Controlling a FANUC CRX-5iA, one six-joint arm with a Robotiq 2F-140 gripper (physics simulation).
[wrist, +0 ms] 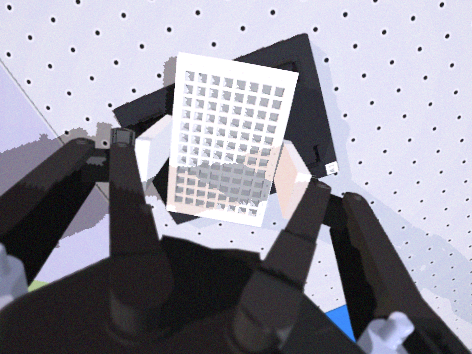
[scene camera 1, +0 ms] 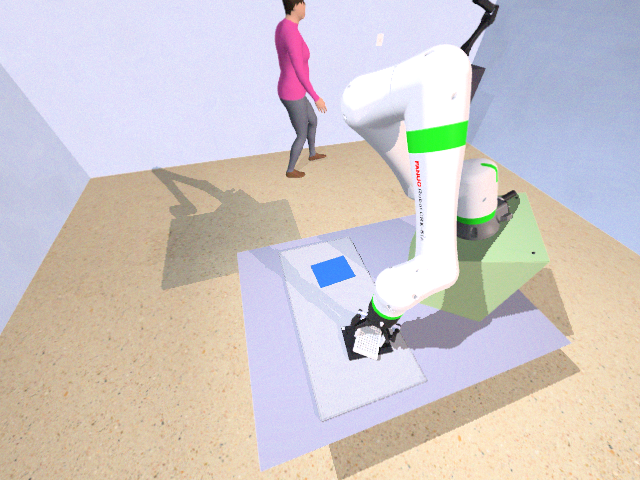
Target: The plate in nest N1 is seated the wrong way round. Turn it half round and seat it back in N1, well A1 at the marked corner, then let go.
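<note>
The white well plate (scene camera 1: pixel 368 344) (wrist: pixel 227 135) is between the finger pads, its grid of wells facing the wrist camera. My gripper (scene camera 1: pixel 370 338) (wrist: pixel 225 145) is shut on it by its two long sides. The black nest N1 (scene camera 1: pixel 349 347) (wrist: pixel 312 110) lies beneath; the plate is held above it and stands turned at an angle to it, not lined up. A small white corner tag (wrist: pixel 331 168) shows at the nest's right corner in the wrist view; its print is too blurred to read. The plate hides much of the nest's inside, and its own A1 well cannot be told.
The nest stands on a pale perforated board (scene camera 1: pixel 361 390) (wrist: pixel 400 95) on the lilac table (scene camera 1: pixel 279 413). A blue rectangle (scene camera 1: pixel 333 271) (wrist: pixel 341 320) lies farther back on the board. The green robot base (scene camera 1: pixel 465 294) is at the right. A person in pink (scene camera 1: pixel 293 62) stands near the back wall.
</note>
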